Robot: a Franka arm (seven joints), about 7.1 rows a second.
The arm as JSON. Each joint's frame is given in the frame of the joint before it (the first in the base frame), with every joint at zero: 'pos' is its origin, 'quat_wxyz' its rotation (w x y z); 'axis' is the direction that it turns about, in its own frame. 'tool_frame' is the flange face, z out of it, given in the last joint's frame.
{
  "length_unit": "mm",
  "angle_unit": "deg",
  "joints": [
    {
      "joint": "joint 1",
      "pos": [
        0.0,
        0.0,
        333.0
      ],
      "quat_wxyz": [
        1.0,
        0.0,
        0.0,
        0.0
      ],
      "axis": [
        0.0,
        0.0,
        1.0
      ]
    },
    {
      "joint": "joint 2",
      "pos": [
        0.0,
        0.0,
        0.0
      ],
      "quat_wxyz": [
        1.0,
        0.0,
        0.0,
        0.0
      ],
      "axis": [
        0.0,
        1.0,
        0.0
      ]
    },
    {
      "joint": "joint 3",
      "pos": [
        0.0,
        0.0,
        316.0
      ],
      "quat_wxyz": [
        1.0,
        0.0,
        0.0,
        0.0
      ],
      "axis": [
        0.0,
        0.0,
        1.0
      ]
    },
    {
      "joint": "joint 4",
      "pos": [
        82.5,
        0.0,
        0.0
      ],
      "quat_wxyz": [
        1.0,
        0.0,
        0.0,
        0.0
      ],
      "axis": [
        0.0,
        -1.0,
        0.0
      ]
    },
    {
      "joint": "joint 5",
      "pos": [
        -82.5,
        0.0,
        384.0
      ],
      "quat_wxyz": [
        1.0,
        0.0,
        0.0,
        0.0
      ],
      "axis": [
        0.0,
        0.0,
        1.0
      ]
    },
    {
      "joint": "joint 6",
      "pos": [
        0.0,
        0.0,
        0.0
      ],
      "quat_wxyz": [
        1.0,
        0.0,
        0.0,
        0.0
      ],
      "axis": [
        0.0,
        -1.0,
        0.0
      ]
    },
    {
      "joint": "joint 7",
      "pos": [
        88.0,
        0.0,
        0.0
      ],
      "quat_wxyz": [
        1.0,
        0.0,
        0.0,
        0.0
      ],
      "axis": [
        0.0,
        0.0,
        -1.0
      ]
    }
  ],
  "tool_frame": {
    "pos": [
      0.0,
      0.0,
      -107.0
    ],
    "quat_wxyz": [
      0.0,
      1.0,
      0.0,
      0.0
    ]
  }
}
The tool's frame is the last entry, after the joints.
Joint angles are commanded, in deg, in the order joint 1, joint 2, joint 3, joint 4, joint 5, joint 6, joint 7. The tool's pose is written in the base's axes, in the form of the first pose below.
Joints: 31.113, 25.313, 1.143, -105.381, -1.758, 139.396, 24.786
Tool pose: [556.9, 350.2, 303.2], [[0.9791, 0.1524, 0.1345], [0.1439, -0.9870, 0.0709], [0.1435, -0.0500, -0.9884]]
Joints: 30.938, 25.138, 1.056, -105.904, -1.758, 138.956, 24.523
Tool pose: [555.7, 346.0, 300.3], [[0.9806, 0.1520, 0.1237], [0.1452, -0.9874, 0.0624], [0.1316, -0.0432, -0.9904]]
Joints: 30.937, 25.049, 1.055, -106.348, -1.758, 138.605, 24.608
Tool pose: [553.4, 344.5, 297.2], [[0.9822, 0.1500, 0.1134], [0.1445, -0.9879, 0.0558], [0.1204, -0.0384, -0.9920]]
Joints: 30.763, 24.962, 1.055, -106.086, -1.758, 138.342, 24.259
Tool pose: [555.2, 343.3, 299.8], [[0.9815, 0.1530, 0.1149], [0.1473, -0.9875, 0.0561], [0.1220, -0.0381, -0.9918]]
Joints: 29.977, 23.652, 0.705, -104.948, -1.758, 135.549, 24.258
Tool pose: [563.1, 333.0, 318.7], [[0.9847, 0.1328, 0.1128], [0.1282, -0.9906, 0.0475], [0.1180, -0.0323, -0.9925]]
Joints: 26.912, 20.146, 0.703, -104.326, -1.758, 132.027, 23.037
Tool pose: [577.3, 300.6, 357.4], [[0.9871, 0.0998, 0.1254], [0.0949, -0.9945, 0.0445], [0.1291, -0.0320, -0.9911]]
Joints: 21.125, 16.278, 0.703, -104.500, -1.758, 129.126, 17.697
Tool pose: [597.0, 237.6, 394.5], [[0.9856, 0.0905, 0.1426], [0.0863, -0.9957, 0.0351], [0.1451, -0.0222, -0.9892]]
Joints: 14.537, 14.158, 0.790, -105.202, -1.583, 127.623, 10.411
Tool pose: [612.7, 166.5, 409.6], [[0.9845, 0.1007, 0.1437], [0.0988, -0.9949, 0.0201], [0.1450, -0.0056, -0.9894]]
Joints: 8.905, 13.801, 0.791, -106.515, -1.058, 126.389, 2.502
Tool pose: [618.7, 104.6, 400.5], [[0.9852, 0.1343, 0.1063], [0.1344, -0.9909, 0.0064], [0.1062, 0.0080, -0.9943]]
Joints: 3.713, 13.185, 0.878, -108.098, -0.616, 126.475, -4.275
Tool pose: [618.8, 48.9, 394.4], [[0.9831, 0.1589, 0.0907], [0.1594, -0.9872, 0.0021], [0.0898, 0.0124, -0.9959]]
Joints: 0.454, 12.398, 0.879, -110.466, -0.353, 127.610, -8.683
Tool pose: [612.1, 13.7, 385.5], [[0.9808, 0.1763, 0.0828], [0.1769, -0.9842, 0.0003], [0.0815, 0.0144, -0.9966]]
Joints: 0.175, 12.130, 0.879, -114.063, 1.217, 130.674, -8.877
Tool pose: [601.7, 11.3, 364.7], [[0.9842, 0.1593, 0.0779], [0.1581, -0.9872, 0.0207], [0.0802, -0.0081, -0.9967]]
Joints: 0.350, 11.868, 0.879, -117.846, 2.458, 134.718, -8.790
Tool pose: [590.7, 13.0, 344.5], [[0.9855, 0.1460, 0.0869], [0.1434, -0.9890, 0.0355], [0.0912, -0.0225, -0.9956]]
